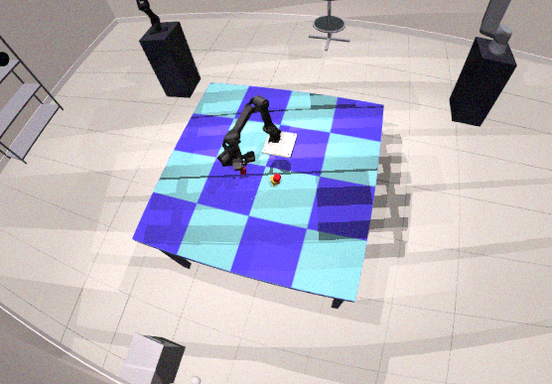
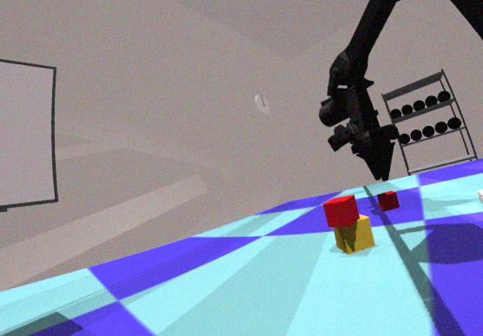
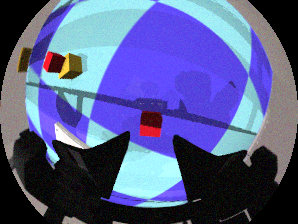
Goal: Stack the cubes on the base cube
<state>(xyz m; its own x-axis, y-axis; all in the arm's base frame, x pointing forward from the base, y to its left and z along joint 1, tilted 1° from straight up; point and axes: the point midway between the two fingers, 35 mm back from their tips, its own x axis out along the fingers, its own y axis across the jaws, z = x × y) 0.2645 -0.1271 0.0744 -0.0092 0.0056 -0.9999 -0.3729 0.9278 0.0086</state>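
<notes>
My gripper tip is 22 cm to the right of the red cube, 3 cm short of it and 1 cm above it. From my gripper tip the other things lie so: yellow cube: 20 cm to the left, 4 cm below, 3 cm ahead.
</notes>
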